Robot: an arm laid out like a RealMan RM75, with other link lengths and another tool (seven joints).
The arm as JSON. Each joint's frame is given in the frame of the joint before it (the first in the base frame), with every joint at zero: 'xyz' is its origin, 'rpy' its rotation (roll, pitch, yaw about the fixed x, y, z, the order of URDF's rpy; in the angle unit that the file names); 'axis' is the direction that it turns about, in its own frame. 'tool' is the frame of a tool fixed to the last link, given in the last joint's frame.
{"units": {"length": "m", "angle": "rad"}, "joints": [
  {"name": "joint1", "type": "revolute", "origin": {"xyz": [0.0, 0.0, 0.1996], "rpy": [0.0, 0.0, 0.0]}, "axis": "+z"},
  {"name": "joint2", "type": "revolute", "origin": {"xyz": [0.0, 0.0, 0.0], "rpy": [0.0, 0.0, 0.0]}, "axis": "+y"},
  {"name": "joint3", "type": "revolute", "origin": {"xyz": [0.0, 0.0, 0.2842], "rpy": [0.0, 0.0, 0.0]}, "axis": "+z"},
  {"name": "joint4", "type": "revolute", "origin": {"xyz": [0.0, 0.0, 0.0], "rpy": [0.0, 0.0, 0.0]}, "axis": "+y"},
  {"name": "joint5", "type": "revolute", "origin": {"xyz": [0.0, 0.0, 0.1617], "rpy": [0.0, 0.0, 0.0]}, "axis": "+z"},
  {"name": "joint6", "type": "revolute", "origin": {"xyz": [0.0, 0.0, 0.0], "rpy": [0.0, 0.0, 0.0]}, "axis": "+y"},
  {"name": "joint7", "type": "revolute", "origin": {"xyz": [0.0, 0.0, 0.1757], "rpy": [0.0, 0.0, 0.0]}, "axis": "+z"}
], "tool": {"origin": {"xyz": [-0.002, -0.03, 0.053], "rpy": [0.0, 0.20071, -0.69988]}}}
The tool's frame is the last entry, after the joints.
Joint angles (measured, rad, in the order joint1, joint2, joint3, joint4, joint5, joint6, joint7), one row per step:
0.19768 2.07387 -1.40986 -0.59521 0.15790 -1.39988 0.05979
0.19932 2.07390 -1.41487 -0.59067 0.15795 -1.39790 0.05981
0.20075 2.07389 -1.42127 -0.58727 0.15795 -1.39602 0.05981
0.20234 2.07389 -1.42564 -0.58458 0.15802 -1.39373 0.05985
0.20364 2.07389 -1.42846 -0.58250 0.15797 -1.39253 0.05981
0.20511 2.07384 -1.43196 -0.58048 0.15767 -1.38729 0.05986
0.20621 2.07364 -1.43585 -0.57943 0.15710 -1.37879 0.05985
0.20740 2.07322 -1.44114 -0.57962 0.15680 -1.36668 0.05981
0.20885 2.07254 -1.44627 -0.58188 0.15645 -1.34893 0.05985
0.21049 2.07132 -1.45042 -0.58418 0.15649 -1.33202 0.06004
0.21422 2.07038 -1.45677 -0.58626 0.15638 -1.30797 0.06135
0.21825 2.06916 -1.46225 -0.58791 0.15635 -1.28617 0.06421
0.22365 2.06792 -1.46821 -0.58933 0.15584 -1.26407 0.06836
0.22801 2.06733 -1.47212 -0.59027 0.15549 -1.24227 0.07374
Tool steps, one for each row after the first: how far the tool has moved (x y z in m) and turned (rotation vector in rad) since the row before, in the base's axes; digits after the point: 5 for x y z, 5 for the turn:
0.00017 0.00115 -0.00208 -0.00770 -0.00017 -0.00145
-0.00029 0.00117 -0.00224 -0.00828 -0.00062 0.00008
-0.00014 0.00109 -0.00167 -0.00639 -0.00019 -0.00046
-0.00016 0.00074 -0.00112 -0.00417 -0.00028 -0.00010
0.00030 0.00136 -0.00169 -0.00725 0.00005 -0.00266
0.00063 0.00169 -0.00197 -0.00912 0.00001 -0.00455
0.00071 0.00223 -0.00238 -0.01156 0.00013 -0.00572
0.00107 0.00294 -0.00254 -0.01367 0.00059 -0.00824
0.00111 0.00277 -0.00199 -0.01200 0.00043 -0.00791
0.00127 0.00429 -0.00349 -0.01865 0.00194 -0.01027
0.00110 0.00400 -0.00306 -0.01720 0.00278 -0.00846
0.00060 0.00441 -0.00339 -0.01857 0.00333 -0.00678
0.00138 0.00387 -0.00317 -0.01725 0.00538 -0.00871

